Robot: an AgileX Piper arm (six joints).
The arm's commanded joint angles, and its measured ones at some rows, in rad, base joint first. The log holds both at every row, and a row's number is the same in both.
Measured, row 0:
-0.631 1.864 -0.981 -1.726 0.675 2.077
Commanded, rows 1 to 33:
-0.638 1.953 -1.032 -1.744 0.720 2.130
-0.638 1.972 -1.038 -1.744 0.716 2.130
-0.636 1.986 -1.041 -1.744 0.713 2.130
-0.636 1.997 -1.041 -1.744 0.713 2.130
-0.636 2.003 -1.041 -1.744 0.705 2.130
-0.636 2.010 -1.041 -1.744 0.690 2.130
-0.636 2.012 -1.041 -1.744 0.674 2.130
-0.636 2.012 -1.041 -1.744 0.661 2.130
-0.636 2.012 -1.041 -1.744 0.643 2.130
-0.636 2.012 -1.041 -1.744 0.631 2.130
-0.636 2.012 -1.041 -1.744 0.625 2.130
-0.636 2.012 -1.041 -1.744 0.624 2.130
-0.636 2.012 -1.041 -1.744 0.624 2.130
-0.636 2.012 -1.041 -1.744 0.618 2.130
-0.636 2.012 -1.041 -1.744 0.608 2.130
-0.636 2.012 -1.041 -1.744 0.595 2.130
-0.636 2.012 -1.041 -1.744 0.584 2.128
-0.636 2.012 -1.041 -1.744 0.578 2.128
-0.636 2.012 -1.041 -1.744 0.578 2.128
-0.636 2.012 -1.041 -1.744 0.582 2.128
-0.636 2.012 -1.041 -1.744 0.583 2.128
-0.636 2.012 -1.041 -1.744 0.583 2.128
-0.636 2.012 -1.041 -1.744 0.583 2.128
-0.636 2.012 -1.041 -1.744 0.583 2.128
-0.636 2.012 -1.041 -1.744 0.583 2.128
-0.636 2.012 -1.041 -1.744 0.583 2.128
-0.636 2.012 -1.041 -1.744 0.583 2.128
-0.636 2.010 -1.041 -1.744 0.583 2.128
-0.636 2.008 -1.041 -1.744 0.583 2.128
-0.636 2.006 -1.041 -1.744 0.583 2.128
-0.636 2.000 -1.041 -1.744 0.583 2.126
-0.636 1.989 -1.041 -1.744 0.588 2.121
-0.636 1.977 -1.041 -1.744 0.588 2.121
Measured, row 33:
-0.631 2.014 -1.035 -1.729 0.593 2.103
